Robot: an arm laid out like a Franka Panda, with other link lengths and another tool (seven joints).
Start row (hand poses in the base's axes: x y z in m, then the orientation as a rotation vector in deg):
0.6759 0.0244 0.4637 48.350 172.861 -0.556
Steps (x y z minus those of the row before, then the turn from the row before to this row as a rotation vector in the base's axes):
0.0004 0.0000 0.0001 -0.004 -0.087 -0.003
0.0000 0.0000 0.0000 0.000 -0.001 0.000
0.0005 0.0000 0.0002 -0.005 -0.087 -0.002
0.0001 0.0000 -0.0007 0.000 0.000 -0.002
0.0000 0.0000 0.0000 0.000 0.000 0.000
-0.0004 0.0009 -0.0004 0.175 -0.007 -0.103
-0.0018 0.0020 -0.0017 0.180 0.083 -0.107
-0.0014 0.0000 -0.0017 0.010 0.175 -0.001
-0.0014 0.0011 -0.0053 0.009 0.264 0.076
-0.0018 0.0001 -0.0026 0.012 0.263 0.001
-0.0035 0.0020 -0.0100 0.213 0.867 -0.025
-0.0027 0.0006 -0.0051 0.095 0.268 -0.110
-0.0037 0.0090 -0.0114 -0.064 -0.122 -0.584
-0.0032 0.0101 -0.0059 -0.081 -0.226 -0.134
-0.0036 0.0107 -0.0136 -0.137 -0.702 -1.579
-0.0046 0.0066 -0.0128 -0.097 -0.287 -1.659
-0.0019 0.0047 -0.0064 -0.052 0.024 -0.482
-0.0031 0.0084 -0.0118 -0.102 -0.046 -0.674
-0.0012 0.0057 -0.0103 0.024 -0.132 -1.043
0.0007 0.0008 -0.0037 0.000 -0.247 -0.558
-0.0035 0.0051 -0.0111 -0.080 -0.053 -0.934
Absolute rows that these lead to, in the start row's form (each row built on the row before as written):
0.6763 0.0244 0.4638 48.332 172.778 -0.525
0.6763 0.0244 0.4638 48.332 172.777 -0.525
0.6768 0.0244 0.4640 48.313 172.694 -0.496
0.6769 0.0244 0.4633 48.316 172.693 -0.496
0.6769 0.0244 0.4633 48.316 172.693 -0.496
0.6765 0.0253 0.4629 48.484 172.689 -0.230
0.6747 0.0273 0.4612 48.681 172.767 0.005
0.6733 0.0273 0.4595 48.729 172.931 -0.054
0.6719 0.0284 0.4542 48.683 173.210 -0.153
0.6701 0.0285 0.4516 -48.654 -173.115 0.246
0.6666 0.0305 0.4416 -48.448 -172.246 0.291
0.6639 0.0311 0.4365 -48.535 -171.927 0.259
0.6602 0.0401 0.4251 -49.448 -171.806 0.293
0.6570 0.0502 0.4192 -49.716 -171.978 0.315
0.6534 0.0609 0.4056 -52.288 -171.956 0.196
0.6488 0.0675 0.3928 54.845 171.408 -0.205
0.6469 0.0722 0.3864 55.568 171.183 -0.294
0.6438 0.0806 0.3746 56.551 170.783 -0.424
0.6426 0.0863 0.3643 58.066 170.152 -0.324
0.6433 0.0871 0.3606 58.819 169.647 -0.200
0.6398 0.0922 0.3495 60.174 169.091 -0.297

